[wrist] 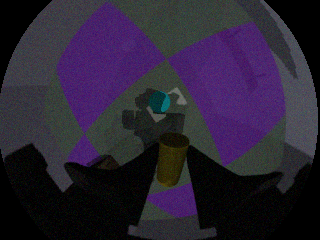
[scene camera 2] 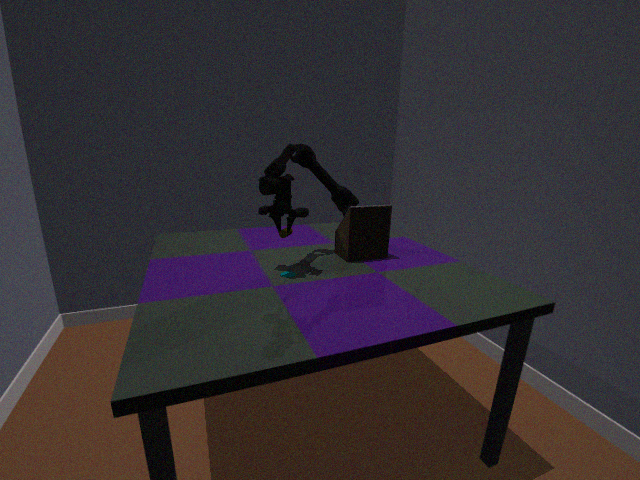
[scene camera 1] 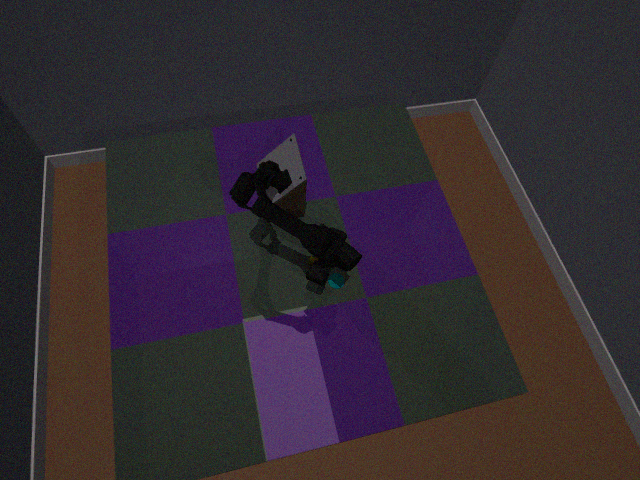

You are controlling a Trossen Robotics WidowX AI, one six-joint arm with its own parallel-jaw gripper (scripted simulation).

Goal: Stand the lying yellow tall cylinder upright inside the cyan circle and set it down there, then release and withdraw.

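There's a yellow tall cylinder, and my gripper (scene camera 2: 283, 233) is carrying it.
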